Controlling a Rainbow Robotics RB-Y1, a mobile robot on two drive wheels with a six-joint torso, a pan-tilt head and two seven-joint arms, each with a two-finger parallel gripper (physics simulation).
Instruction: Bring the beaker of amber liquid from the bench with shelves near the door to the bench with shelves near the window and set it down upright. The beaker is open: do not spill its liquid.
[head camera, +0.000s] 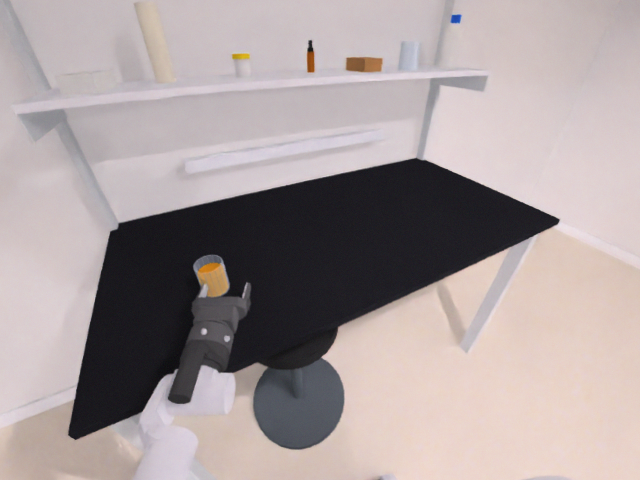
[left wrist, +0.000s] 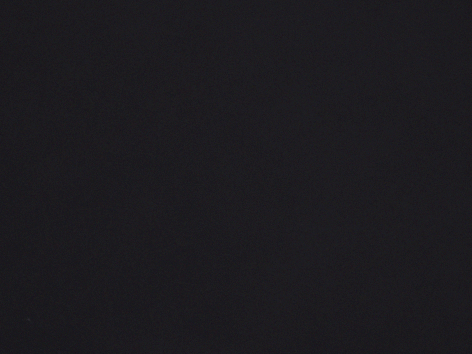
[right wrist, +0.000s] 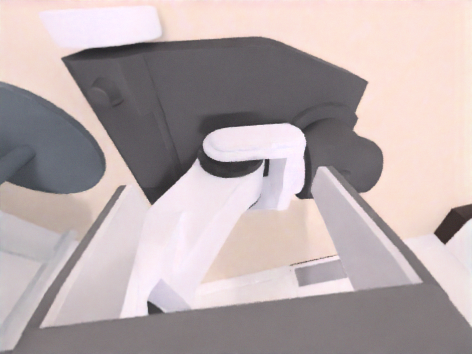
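The beaker of amber liquid (head camera: 213, 279) stands upright on the black bench top (head camera: 330, 232), toward its left end in the head camera. My left gripper (head camera: 225, 290) is open and empty, with its fingers pointing at the bench's back. Its left-hand fingertip in the picture overlaps the beaker's lower front; the other fingertip is to the right of the beaker. Whether the finger touches the glass I cannot tell. The left wrist view shows a plain dark surface, and the beaker does not show there. My right gripper (right wrist: 229, 186) is open, with the robot's own body behind its fingers.
A shelf (head camera: 289, 80) above the bench holds a tall cream cylinder (head camera: 155, 43), a yellow-lidded jar (head camera: 241, 65), an amber bottle (head camera: 310, 60), a brown box (head camera: 363, 64) and other items. A stool (head camera: 298, 408) (right wrist: 50, 145) stands under the bench's front edge. A bench leg (head camera: 498, 294) is at the right.
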